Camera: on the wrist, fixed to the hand. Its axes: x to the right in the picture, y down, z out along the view.
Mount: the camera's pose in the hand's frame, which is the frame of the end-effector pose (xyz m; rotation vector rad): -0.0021 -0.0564 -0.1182 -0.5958 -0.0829 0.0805
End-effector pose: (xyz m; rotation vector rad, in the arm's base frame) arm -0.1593 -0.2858 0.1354 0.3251 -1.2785 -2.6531
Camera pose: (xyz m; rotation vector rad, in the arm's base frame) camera -0.1289 -0.3389 0.0196 0.0715 -0.4534 -2.8339
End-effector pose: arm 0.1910 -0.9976 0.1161 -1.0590 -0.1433 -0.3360
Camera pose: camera 0.1646 -1.1254 0.1048 -1.6646 -0.0740 -0.2664
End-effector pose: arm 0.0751 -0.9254 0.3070 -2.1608 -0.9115 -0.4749
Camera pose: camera 0.0264 -0.9874 0.4116 -2.7596 -0.7878 -0.6862
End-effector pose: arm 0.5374 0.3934 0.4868 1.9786 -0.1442 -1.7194
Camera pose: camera 0.6354 0.4790 0.4719 1.4455 0.2336 -1.5600
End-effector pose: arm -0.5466 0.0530 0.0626 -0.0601 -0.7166 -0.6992
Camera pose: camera -0.5131 -0.0226 -0.0390 -0.6625 -0.5608 -0.8168
